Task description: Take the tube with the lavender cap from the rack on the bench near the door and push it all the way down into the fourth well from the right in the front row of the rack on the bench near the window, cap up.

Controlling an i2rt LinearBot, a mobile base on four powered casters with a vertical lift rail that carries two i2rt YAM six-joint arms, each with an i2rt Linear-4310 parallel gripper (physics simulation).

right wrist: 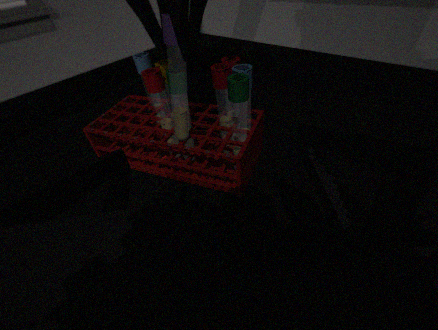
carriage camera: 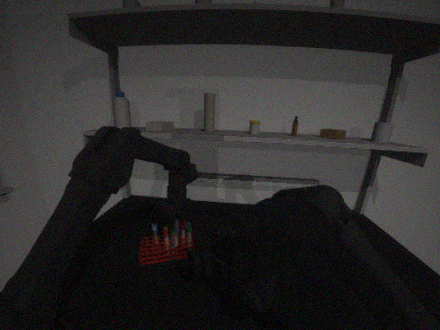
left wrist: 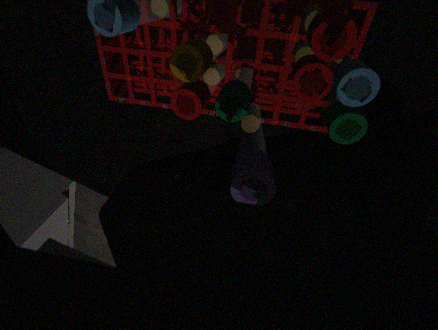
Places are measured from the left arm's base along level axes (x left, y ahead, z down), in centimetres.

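Pixels of known places: left gripper, between the fingertips: (right wrist: 178,58) (carriage camera: 176,226) (left wrist: 253,151); right gripper, between the fingertips: (right wrist: 212,146) (carriage camera: 198,243).
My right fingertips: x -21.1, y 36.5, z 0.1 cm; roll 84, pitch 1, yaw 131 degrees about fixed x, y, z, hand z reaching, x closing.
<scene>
For each thing: its middle in the pictures, then the offset to it from my right fingertips. Level surfaces: height alone.
- lavender-capped tube, middle of its body: (left wrist: 250,136) (right wrist: 178,87) (carriage camera: 176,233) dx +9.3, dy +5.1, dz +1.0 cm
- red rack, middle of its body: (left wrist: 222,53) (right wrist: 177,139) (carriage camera: 167,247) dx +13.8, dy +6.3, dz +9.4 cm
- yellow-capped tube, middle of its body: (left wrist: 212,45) dx +14.3, dy +7.3, dz +5.9 cm
- red-capped tube, middle of its body: (left wrist: 211,77) (right wrist: 165,119) (carriage camera: 166,242) dx +13.5, dy +5.3, dz +5.9 cm
- blue-capped tube, middle of its body: (left wrist: 337,61) dx +6.3, dy +10.4, dz +5.9 cm
- shelf, height of its surface: dz -33.4 cm
The lavender-capped tube (carriage camera: 176,223) (left wrist: 253,186) (right wrist: 169,32) is cap up and leans slightly. My left gripper (carriage camera: 176,218) (left wrist: 253,151) (right wrist: 178,58) is shut on it at the cap; the fingers are very dark. Its lower end is over the near part of the red rack (carriage camera: 160,260) (left wrist: 150,102) (right wrist: 210,184) in the right wrist view, overlapping a green-capped tube (left wrist: 233,101). Whether its tip is inside a well cannot be told. My right gripper (carriage camera: 202,262) (right wrist: 212,146) is open and empty, on the near side of the rack, hard to make out.
Around the tube in the rack stand a yellow-capped tube (left wrist: 187,62), a red-capped tube (left wrist: 187,104) (right wrist: 153,81), a blue-capped tube (left wrist: 358,87) and another green-capped tube (left wrist: 348,128) (right wrist: 238,88). A shelf (carriage camera: 280,138) with bottles and boxes spans the back.
</scene>
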